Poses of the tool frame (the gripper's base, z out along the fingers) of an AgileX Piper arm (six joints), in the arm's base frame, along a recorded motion.
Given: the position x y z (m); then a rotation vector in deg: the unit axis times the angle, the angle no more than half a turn.
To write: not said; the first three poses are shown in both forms.
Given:
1: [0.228 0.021 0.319 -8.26 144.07 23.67]
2: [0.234 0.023 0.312 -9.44 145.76 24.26]
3: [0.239 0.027 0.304 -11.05 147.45 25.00]
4: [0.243 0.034 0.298 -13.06 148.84 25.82]
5: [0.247 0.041 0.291 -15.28 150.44 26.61]
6: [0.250 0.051 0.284 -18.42 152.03 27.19]
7: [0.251 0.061 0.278 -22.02 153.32 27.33]
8: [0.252 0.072 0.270 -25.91 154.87 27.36]
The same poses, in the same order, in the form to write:
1: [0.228 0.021 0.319 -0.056 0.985 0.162 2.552]
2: [0.234 0.023 0.312 -0.064 0.984 0.164 2.584]
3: [0.239 0.027 0.304 -0.074 0.983 0.167 2.617]
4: [0.243 0.034 0.298 -0.086 0.982 0.170 2.646]
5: [0.247 0.041 0.291 -0.100 0.980 0.173 2.680]
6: [0.250 0.051 0.284 -0.118 0.977 0.175 2.715]
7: [0.251 0.061 0.278 -0.140 0.975 0.174 2.745]
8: [0.252 0.072 0.270 -0.163 0.972 0.172 2.782]
